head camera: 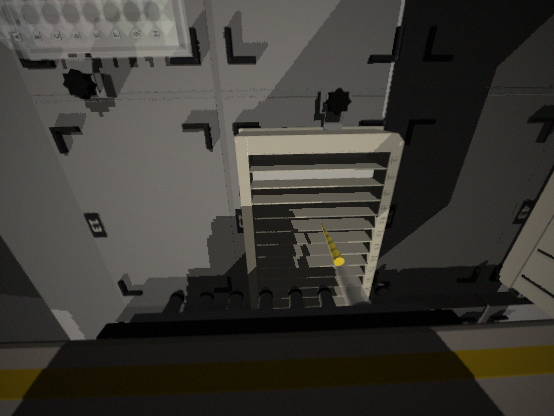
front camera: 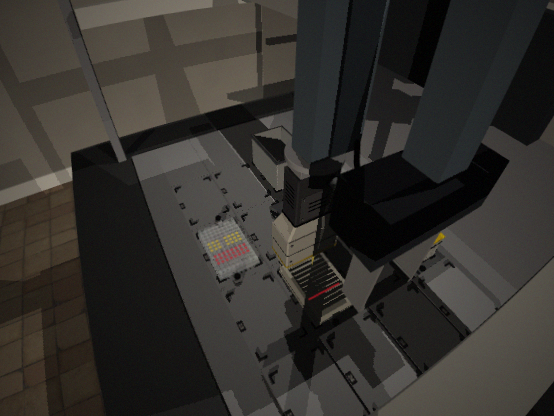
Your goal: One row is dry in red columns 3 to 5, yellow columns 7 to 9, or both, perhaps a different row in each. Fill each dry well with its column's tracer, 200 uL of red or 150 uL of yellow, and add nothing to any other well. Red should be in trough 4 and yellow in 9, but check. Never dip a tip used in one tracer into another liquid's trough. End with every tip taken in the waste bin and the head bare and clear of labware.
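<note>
The pipetting head (front camera: 295,240) is over the trough rack (front camera: 336,316) (head camera: 243,175). One tip (head camera: 352,287) is on the second channel from the right; yellow liquid (head camera: 332,245) fills its lower part. The other channels look bare. Whether the tip end is in a trough I cannot tell. A red trough (front camera: 324,292) shows in the front view; the yellow trough cannot be made out. The well plate (front camera: 227,248) (head camera: 112,47) has a red block (front camera: 231,254) without a visible gap, and yellow wells (front camera: 233,238) split by one dry row. My parked gripper (front camera: 385,291) is open, paddles apart.
The waste bin (front camera: 266,161) stands behind the head in the front view. A yellow corner of the tip rack (front camera: 440,239) shows behind the gripper paddles. Part of a cream box (head camera: 532,265) shows at the right of the head view. Black corner clips (head camera: 207,134) mark the deck slots.
</note>
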